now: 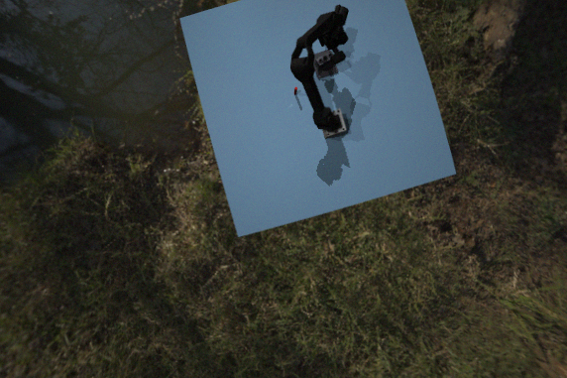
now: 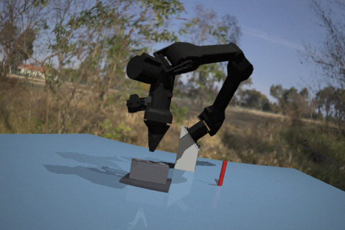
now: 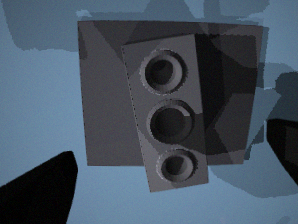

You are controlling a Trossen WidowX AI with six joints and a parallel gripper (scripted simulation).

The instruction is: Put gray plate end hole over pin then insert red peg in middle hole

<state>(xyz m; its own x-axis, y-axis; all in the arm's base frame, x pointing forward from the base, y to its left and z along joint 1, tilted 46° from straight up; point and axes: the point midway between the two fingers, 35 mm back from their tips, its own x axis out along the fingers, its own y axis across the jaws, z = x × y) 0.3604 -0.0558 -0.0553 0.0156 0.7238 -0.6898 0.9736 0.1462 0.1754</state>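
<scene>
My gripper tip is now 5 cm above the gray plate. Also, from my gripper tip: dark base 9 cm below, 2 cm to the left, 1 cm behind; then red peg 20 cm to the left, 13 cm behind, 5 cm below.
</scene>
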